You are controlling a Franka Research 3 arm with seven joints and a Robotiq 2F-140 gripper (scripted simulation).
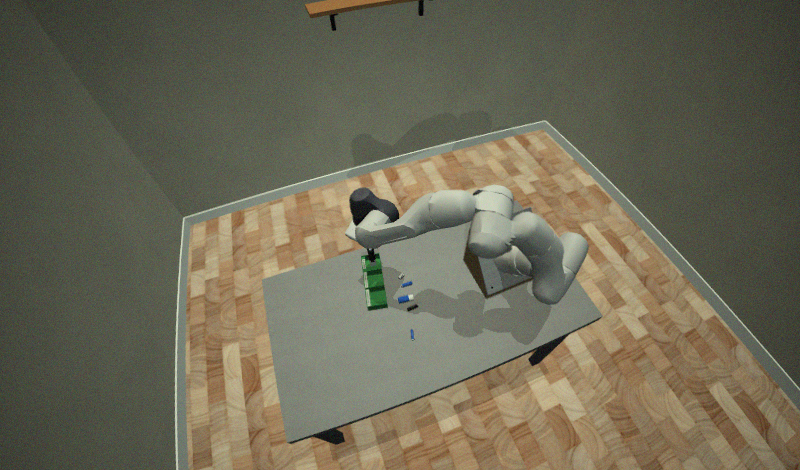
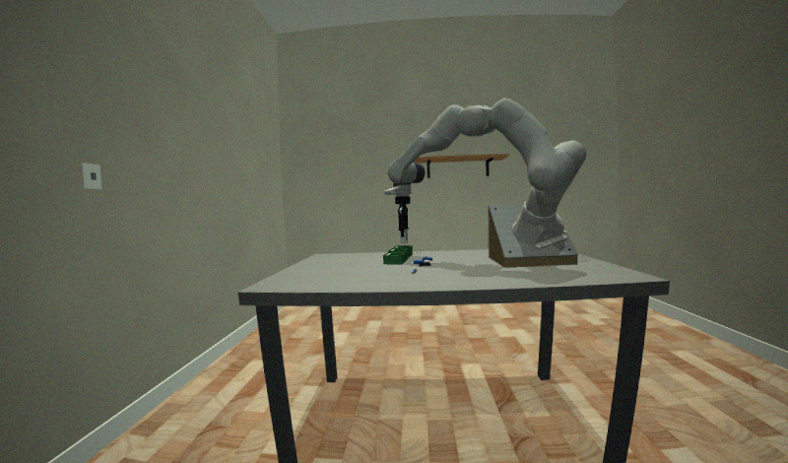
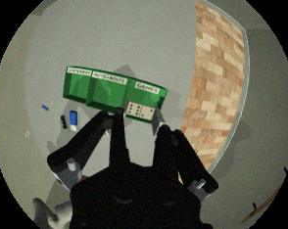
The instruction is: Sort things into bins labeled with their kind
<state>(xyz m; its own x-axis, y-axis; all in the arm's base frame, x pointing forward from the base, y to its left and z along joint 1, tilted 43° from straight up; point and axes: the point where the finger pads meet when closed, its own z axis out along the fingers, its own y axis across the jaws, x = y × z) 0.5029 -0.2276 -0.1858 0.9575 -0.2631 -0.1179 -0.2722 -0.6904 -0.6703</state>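
The white thing lies 30 mm below my hand. Also, from my hand: green bin (30 mm ahead, 80 mm to the left, 80 mm below); then blue-and-white piece (60 mm behind, 210 mm to the left, 90 mm below); then pale grey piece (90 mm behind, 100 mm to the left, 90 mm below).
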